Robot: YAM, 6 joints.
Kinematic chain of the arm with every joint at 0, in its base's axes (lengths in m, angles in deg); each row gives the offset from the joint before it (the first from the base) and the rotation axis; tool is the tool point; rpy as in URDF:
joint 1: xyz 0 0 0.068 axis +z
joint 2: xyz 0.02 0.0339 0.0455 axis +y
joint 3: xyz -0.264 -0.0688 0 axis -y
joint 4: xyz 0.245 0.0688 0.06 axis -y
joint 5: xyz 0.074 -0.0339 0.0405 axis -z
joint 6: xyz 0.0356 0 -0.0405 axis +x
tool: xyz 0 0 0 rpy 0 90 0
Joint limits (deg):
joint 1: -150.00..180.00
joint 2: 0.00..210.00
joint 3: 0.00..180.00
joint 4: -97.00..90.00
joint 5: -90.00..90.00
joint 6: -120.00..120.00
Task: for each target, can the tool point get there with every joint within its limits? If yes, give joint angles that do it. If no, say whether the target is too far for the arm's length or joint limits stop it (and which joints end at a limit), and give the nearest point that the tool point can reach.
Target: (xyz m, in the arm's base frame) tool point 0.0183 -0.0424 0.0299
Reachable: yes | joints -30.55 154.44 20.67 -58.71 49.88 -70.11
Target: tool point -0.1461 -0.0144 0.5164
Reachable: yes | joints -1.88 29.47 114.16 -71.62 32.53 -15.03
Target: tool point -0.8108 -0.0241 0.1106
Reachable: no: too far | nearest point -0.6456 -0.0042 0.1112 | short by 0.166 m
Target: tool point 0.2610 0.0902 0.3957
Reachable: yes | joints 26.15 72.11 62.73 17.32 72.98 95.62
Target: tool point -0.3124 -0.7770 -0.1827
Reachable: no: too far | nearest point -0.2270 -0.5645 -0.0997 | short by 0.244 m
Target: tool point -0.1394 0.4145 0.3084
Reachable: yes | joints 104.52 120.31 118.22 -64.77 -60.72 18.24
